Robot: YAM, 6 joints.
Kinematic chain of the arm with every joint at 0, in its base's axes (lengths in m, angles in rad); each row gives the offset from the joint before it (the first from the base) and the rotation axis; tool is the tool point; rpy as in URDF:
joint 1: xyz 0 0 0.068 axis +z
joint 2: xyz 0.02 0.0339 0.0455 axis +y
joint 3: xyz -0.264 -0.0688 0 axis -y
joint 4: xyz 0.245 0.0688 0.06 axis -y
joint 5: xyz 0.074 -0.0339 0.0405 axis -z
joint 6: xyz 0.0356 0 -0.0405 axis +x
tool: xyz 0 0 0 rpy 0 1.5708 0
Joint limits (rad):
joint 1: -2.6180..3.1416
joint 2: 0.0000..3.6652
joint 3: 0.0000..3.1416
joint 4: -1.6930..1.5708
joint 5: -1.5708..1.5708
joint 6: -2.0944..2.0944
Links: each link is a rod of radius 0.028 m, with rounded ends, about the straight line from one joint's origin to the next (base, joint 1, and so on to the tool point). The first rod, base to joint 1, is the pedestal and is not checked.
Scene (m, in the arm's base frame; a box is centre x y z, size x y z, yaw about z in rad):
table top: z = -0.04
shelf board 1: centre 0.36 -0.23 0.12 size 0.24 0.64 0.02 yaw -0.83
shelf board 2: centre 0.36 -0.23 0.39 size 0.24 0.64 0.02 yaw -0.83
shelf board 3: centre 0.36 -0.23 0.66 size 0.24 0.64 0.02 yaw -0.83
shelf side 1: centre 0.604 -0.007 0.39 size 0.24 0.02 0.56 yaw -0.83
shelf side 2: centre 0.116 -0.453 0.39 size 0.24 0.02 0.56 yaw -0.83
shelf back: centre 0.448 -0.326 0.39 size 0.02 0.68 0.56 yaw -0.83
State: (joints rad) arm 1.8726 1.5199 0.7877 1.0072 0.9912 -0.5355
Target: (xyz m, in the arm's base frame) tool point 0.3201 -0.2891 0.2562
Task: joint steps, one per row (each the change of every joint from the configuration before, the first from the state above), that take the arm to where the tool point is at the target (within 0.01 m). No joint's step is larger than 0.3 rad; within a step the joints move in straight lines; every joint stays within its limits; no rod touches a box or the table.
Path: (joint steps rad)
1: -0.2819 0.0481 0.0467 -0.0058 0.0013 0.0000
2: -0.2820 0.0480 0.0468 -0.0059 0.0014 0.0000
3: -0.2819 0.0481 0.0467 -0.0058 0.0013 0.0000
4: -0.2820 0.0480 0.0468 -0.0059 0.0014 0.0000
5: -0.2819 0.0481 0.0467 -0.0058 0.0013 0.0000
6: -0.2820 0.0480 0.0467 -0.0059 0.0014 0.0000
7: -0.2819 0.0481 0.0468 -0.0058 0.0013 0.0000
8: -0.2820 0.0480 0.0467 -0.0059 0.0013 0.0000
9: -0.2819 0.0481 0.0467 -0.0058 0.0014 0.0000

